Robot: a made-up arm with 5 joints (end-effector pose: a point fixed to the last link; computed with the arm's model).
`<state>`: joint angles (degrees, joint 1 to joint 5).
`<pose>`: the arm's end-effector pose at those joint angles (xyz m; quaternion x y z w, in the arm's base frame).
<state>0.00 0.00 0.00 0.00 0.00</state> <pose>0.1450 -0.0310 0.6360 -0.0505 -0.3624 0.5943 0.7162</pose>
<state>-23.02 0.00 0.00 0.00 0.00</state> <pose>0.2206 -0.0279 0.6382 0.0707 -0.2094 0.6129 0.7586</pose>
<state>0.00 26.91 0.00 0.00 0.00</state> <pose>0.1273 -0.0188 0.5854 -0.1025 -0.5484 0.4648 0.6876</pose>
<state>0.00 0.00 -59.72 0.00 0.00</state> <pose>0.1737 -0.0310 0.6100 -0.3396 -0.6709 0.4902 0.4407</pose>
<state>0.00 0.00 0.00 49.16 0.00</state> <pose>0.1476 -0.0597 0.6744 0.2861 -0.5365 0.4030 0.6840</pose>
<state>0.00 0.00 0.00 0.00 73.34</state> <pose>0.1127 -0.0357 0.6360 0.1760 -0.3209 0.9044 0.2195</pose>
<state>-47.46 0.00 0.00 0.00 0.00</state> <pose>0.2948 -0.0210 0.6083 0.1961 -0.0380 0.6057 0.7702</pose>
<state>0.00 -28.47 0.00 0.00 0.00</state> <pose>0.1830 -0.0265 0.6795 0.0075 -0.1442 0.6957 0.7037</pose>
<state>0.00 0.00 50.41 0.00 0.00</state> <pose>0.1492 -0.0310 0.6688 0.2074 -0.0229 0.5592 0.8023</pose>
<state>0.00 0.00 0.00 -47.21 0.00</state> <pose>0.1476 -0.0398 0.5906 -0.3659 -0.1329 0.6768 0.6248</pose>
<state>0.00 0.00 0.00 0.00 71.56</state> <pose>0.1133 -0.0351 0.6360 0.1709 -0.3236 0.9009 0.2336</pose>
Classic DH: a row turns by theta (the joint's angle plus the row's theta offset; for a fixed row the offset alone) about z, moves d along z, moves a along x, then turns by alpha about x. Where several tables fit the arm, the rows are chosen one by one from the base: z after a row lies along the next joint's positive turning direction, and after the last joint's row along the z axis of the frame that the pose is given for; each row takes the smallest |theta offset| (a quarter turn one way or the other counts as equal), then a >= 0, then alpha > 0; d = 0 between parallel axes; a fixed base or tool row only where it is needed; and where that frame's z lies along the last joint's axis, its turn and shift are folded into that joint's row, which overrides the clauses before.
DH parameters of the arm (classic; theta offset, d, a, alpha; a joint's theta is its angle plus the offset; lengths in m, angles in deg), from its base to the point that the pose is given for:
base (fixed): 2.53 0.4545 0.1869 97
joint 1: 60.78 -0.0045 0.1389 33.02
joint 2: -7.75 -0.1617 0.0165 141.09
joint 3: -37.46 -0.2097 -0.0233 -82.54
joint 4: -89.77 -0.0467 0.0343 -88.21
joint 5: 24.28 0.0382 0.0136 -42.93
tool (fixed): -42.38 -0.0348 0 0

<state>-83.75 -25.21 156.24 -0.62 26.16</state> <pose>0.4260 0.0367 0.4074 -0.4053 -0.8086 0.4231 0.0544</pose>
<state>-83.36 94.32 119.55 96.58 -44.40</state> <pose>0.2037 -0.0317 0.4689 0.4990 0.4292 -0.6565 0.3685</pose>
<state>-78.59 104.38 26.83 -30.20 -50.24</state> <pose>0.1993 0.0628 0.4483 -0.2366 -0.0343 -0.0422 0.9701</pose>
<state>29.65 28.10 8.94 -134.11 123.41</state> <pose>0.0724 -0.0681 0.4591 0.0267 0.5230 0.7068 0.4756</pose>
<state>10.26 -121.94 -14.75 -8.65 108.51</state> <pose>0.2878 0.0493 0.7210 -0.7748 -0.3492 -0.5104 0.1315</pose>
